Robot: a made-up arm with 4 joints. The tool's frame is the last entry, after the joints. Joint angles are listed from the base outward.
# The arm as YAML. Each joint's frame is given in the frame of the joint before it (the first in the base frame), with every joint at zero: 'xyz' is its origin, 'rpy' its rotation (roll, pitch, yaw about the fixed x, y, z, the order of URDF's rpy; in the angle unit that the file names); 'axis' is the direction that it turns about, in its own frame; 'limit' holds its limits. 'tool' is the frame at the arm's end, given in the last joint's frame.
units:
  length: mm
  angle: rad
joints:
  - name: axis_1
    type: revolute
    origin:
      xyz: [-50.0, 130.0, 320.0]
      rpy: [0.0, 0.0, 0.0]
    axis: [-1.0, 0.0, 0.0]
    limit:
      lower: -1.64
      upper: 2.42
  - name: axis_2
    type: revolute
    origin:
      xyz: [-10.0, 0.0, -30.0]
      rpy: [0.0, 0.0, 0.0]
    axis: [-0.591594, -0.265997, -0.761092]
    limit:
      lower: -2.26
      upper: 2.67
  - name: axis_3
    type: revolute
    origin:
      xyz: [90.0, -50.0, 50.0]
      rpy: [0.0, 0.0, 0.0]
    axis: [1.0, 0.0, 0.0]
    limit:
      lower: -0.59
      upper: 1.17
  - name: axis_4
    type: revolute
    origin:
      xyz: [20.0, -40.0, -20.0]
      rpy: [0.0, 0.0, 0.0]
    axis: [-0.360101, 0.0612, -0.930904]
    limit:
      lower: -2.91
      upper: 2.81
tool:
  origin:
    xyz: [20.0, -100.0, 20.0]
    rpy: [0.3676, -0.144, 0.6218]
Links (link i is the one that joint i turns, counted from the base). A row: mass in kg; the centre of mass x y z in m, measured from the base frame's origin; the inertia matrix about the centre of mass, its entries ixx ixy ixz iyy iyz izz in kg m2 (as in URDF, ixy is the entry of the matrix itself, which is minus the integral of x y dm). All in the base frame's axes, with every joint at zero. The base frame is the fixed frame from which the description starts. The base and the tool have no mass.
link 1: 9.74; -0.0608 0.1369 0.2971; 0.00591 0 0 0.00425 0 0.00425
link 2: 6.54; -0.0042 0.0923 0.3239; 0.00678 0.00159 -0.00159 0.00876 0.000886 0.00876
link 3: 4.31; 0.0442 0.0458 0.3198; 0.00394 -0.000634 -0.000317 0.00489 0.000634 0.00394
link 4: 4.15; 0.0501 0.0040 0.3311; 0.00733 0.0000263 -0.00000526 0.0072 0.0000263 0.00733
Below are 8 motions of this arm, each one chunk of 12 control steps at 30 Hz.
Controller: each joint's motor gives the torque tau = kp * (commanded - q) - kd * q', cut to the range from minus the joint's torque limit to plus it. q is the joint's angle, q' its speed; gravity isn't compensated. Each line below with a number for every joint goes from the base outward.
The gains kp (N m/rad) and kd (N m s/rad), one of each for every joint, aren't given. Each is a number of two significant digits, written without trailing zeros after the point. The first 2 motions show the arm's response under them.
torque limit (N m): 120 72 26 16
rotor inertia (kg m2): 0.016 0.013 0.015 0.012
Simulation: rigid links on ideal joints. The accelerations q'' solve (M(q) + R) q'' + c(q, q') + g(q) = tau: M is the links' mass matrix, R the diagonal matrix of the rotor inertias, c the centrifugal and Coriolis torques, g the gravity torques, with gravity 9.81 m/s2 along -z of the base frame. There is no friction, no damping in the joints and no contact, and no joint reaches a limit. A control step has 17 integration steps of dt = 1/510 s. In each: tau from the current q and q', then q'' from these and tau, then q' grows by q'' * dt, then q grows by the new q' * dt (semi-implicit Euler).
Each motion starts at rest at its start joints. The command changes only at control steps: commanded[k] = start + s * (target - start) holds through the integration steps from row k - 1 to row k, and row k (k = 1, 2, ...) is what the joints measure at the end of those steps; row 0 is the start. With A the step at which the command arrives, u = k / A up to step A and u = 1 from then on. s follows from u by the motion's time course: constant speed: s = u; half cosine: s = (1 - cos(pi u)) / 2; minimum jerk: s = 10 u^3 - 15 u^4 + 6 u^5; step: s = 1 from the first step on.
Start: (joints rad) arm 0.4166 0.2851 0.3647 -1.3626
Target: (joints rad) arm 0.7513 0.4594 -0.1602 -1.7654
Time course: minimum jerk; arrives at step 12
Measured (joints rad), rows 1 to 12:
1: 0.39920 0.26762 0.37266 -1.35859
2: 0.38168 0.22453 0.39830 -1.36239
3: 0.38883 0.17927 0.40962 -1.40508
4: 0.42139 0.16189 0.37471 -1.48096
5: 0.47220 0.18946 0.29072 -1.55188
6: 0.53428 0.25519 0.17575 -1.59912
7: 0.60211 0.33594 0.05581 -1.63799
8: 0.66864 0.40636 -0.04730 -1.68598
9: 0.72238 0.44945 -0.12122 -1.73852
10: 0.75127 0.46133 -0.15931 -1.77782
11: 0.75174 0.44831 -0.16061 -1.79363
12: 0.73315 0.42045 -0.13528 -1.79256
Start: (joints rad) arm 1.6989 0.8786 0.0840 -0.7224
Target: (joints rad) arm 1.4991 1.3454 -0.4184 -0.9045
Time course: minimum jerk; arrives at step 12
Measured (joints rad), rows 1 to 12:
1: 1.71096 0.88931 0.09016 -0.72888
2: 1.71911 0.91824 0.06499 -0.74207
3: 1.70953 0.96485 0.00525 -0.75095
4: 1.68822 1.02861 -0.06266 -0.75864
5: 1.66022 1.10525 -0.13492 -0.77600
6: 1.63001 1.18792 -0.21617 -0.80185
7: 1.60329 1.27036 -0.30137 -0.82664
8: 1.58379 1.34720 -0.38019 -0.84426
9: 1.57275 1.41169 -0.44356 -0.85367
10: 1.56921 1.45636 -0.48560 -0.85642
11: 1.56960 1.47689 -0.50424 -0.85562
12: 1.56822 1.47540 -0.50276 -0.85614
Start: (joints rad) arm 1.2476 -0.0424 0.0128 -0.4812
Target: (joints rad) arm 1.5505 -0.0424 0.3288 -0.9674
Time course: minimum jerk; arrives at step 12
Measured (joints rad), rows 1 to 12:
1: 1.24450 -0.06369 0.01799 -0.47558
2: 1.24179 -0.10232 0.05145 -0.49625
3: 1.24946 -0.13710 0.11258 -0.55784
4: 1.27450 -0.16177 0.17653 -0.63520
5: 1.31641 -0.17061 0.22675 -0.71057
6: 1.36897 -0.15931 0.26372 -0.78195
7: 1.42471 -0.13359 0.29184 -0.84802
8: 1.47565 -0.10620 0.31320 -0.90528
9: 1.51413 -0.08797 0.33063 -0.95092
10: 1.53520 -0.08367 0.34715 -0.98221
11: 1.53915 -0.09227 0.36325 -0.99724
12: 1.53266 -0.10837 0.37805 -0.99941

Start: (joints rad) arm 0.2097 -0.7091 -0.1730 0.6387
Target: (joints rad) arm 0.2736 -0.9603 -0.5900 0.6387
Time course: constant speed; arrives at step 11
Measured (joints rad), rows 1 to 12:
1: 0.21008 -0.74123 -0.18020 0.64012
2: 0.20742 -0.80784 -0.19666 0.62981
3: 0.20620 -0.87096 -0.21355 0.60732
4: 0.20991 -0.90822 -0.23471 0.59373
5: 0.21935 -0.92002 -0.27416 0.60014
6: 0.23188 -0.91806 -0.33211 0.61716
7: 0.24374 -0.91699 -0.39277 0.63114
8: 0.25227 -0.92886 -0.44072 0.63646
9: 0.25715 -0.95731 -0.47245 0.63357
10: 0.26030 -0.99619 -0.49513 0.62553
11: 0.26416 -1.03448 -0.51937 0.61748
12: 0.26176 -1.04908 -0.52574 0.61394

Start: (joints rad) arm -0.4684 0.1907 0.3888 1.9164
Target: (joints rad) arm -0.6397 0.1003 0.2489 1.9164
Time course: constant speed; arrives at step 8
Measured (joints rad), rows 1 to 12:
1: -0.50813 0.17802 0.36386 1.90837
2: -0.55031 0.14067 0.36017 1.88924
3: -0.57521 0.10194 0.37004 1.88079
4: -0.59662 0.08446 0.35729 1.88769
5: -0.61267 0.08774 0.32648 1.89534
6: -0.62592 0.09770 0.29368 1.89647
7: -0.64299 0.09964 0.26845 1.89463
8: -0.66541 0.08752 0.25322 1.89353
9: -0.67140 0.06841 0.26698 1.89152
10: -0.67088 0.05886 0.28023 1.89088
11: -0.67059 0.06306 0.27570 1.89138
12: -0.66670 0.07400 0.26596 1.89215

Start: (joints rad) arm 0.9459 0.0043 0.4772 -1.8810
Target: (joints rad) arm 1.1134 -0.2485 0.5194 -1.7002
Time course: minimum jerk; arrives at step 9
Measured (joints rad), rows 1 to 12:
1: 0.93528 -0.02241 0.48669 -1.87942
2: 0.93145 -0.08712 0.51982 -1.86873
3: 0.94676 -0.16369 0.55497 -1.84947
4: 0.97668 -0.22939 0.57277 -1.82016
5: 1.01434 -0.27588 0.57415 -1.77955
6: 1.04977 -0.30651 0.56831 -1.73728
7: 1.07388 -0.32735 0.56429 -1.70834
8: 1.08296 -0.34137 0.56665 -1.69994
9: 1.08143 -0.34937 0.57355 -1.70615
10: 1.07963 -0.35349 0.57918 -1.71311
11: 1.07976 -0.35387 0.57904 -1.71265
12: 1.08087 -0.35039 0.57521 -1.70814

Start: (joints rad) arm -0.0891 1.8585 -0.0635 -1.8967
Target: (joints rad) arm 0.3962 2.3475 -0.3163 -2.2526
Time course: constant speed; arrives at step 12
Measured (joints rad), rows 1 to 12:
1: -0.07167 1.86602 -0.04230 -1.93089
2: -0.03384 1.89115 -0.03668 -1.99548
3: 0.01491 1.94103 -0.07226 -2.03946
4: 0.07193 2.01392 -0.12183 -2.04866
5: 0.13478 2.09673 -0.16557 -2.05208
6: 0.19629 2.17471 -0.20162 -2.07362
7: 0.24949 2.23723 -0.23014 -2.10872
8: 0.29203 2.28090 -0.25022 -2.14425
9: 0.32652 2.31020 -0.26425 -2.17726
10: 0.35841 2.33469 -0.27723 -2.21121
11: 0.39315 2.36416 -0.29349 -2.24584
12: 0.43385 2.40453 -0.31534 -2.27666

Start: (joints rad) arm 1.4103 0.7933 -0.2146 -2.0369
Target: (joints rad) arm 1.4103 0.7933 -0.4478 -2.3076
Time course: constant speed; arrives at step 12
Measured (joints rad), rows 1 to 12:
1: 1.41699 0.79641 -0.22512 -2.07726
2: 1.42875 0.80265 -0.25368 -2.13648
3: 1.43628 0.81119 -0.28586 -2.16105
4: 1.43719 0.82036 -0.31036 -2.16148
5: 1.43528 0.82513 -0.32911 -2.17219
6: 1.43414 0.82241 -0.34628 -2.20187
7: 1.43316 0.81481 -0.36322 -2.23536
8: 1.43084 0.80792 -0.37999 -2.26059
9: 1.42831 0.80509 -0.39740 -2.27960
10: 1.42791 0.80618 -0.41695 -2.29948
11: 1.43002 0.80961 -0.43900 -2.32231
12: 1.43296 0.81377 -0.46207 -2.34543

